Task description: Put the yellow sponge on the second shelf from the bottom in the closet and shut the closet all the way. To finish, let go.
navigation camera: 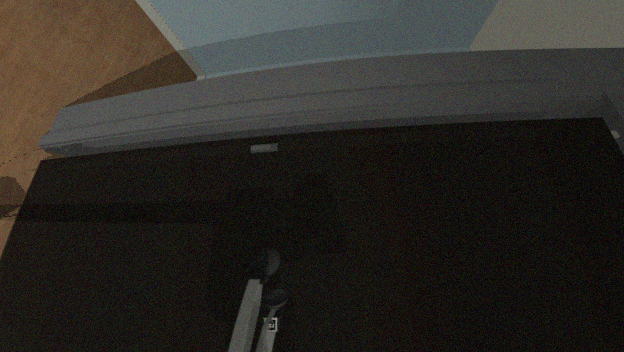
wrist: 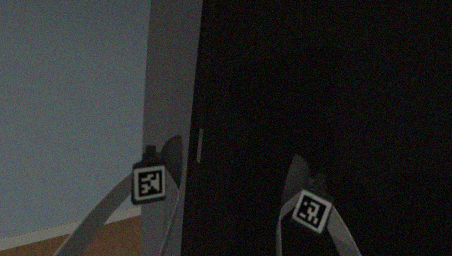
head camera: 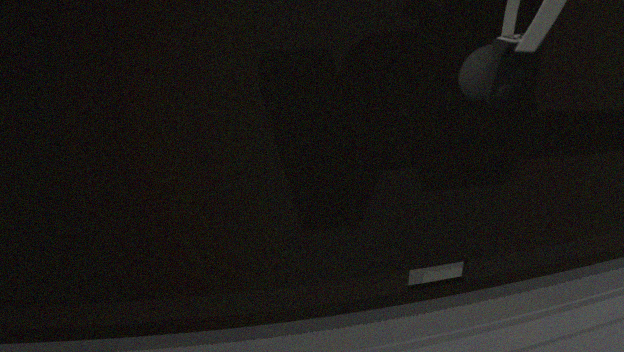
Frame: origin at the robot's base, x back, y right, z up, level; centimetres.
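Seen in the pictures: gripper, between the fingertips: [navigation camera: 273, 269] [head camera: 457, 43].
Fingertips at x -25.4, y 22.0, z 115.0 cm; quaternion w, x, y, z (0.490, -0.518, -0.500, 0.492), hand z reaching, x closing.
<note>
A point is followed by its place in that frame.
The closet shows as a large dark panel [head camera: 175, 175] {x -48.0, y 25.2, z 136.3 cm} [navigation camera: 425, 225] {x -43.2, y 29.9, z 145.6 cm} [wrist: 390, 100] with a grey edge frame [head camera: 500, 325] {x -65.4, y 5.3, z 93.5 cm} [navigation camera: 350, 95] {x -67.7, y 2.0, z 130.5 cm} [wrist: 167, 75]. A small pale plate [head camera: 436, 273] {x -61.4, y 14.1, z 103.8 cm} [navigation camera: 264, 148] {x -61.3, y 14.2, z 104.1 cm} [wrist: 200, 145] sits on the panel near that frame. It is too dark to tell whether the closet is shut all the way. My gripper [head camera: 492, 75] [navigation camera: 274, 281] {x -25.4, y 22.0, z 115.0 cm} [wrist: 234, 163] {x -25.4, y 22.0, z 115.0 cm} is open in front of the panel, its fingertips apart with no object between them. In the wrist view one fingertip overlaps the grey frame and the other the dark panel. The yellow sponge and the shelves do not show.
A pale blue wall [navigation camera: 325, 30] {x -182.4, y -37.6, z 123.7 cm} [wrist: 70, 100] stands beyond the grey frame. Brown wooden floor [navigation camera: 75, 45] {x -100.0, y -36.7, z 0.1 cm} [wrist: 117, 237] shows beside it. A small white knob [navigation camera: 615, 134] {x -60.2, y 15.4, z 207.5 cm} is at the right edge of the navigation view. Dark shadows fall across the panel.
</note>
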